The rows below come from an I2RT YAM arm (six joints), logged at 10 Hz.
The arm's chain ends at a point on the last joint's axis. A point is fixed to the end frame.
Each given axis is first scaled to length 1.
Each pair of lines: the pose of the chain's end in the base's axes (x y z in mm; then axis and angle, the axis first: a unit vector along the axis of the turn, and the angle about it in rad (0 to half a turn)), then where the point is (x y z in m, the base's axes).
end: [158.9, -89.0, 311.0, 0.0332, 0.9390, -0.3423, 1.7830]
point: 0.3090 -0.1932 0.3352
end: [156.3, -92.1, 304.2, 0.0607, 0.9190, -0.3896, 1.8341]
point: 0.2961 -0.2096 0.3295
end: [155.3, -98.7, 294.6, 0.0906, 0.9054, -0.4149, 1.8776]
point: 0.2858 -0.2266 0.3186
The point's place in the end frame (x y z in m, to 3 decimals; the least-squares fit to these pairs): -0.023 -0.042 0.178
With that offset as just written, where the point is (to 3 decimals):
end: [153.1, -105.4, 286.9, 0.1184, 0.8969, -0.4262, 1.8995]
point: 0.276 -0.240 0.310
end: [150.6, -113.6, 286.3, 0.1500, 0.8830, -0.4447, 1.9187]
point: 0.265 -0.256 0.310
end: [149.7, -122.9, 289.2, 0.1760, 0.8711, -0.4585, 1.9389]
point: 0.255 -0.272 0.313
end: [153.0, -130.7, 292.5, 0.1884, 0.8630, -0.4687, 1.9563]
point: 0.254 -0.283 0.317
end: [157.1, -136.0, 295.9, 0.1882, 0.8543, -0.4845, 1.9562]
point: 0.255 -0.290 0.324
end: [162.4, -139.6, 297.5, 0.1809, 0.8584, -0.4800, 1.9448]
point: 0.263 -0.291 0.326
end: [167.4, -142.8, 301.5, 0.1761, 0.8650, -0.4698, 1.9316]
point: 0.272 -0.292 0.329
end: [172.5, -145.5, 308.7, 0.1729, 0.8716, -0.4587, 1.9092]
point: 0.280 -0.293 0.336
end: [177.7, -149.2, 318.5, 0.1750, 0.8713, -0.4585, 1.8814]
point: 0.286 -0.295 0.349
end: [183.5, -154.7, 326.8, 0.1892, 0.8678, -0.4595, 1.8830]
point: 0.289 -0.303 0.357
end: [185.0, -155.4, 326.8, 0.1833, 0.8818, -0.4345, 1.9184]
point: 0.294 -0.303 0.347
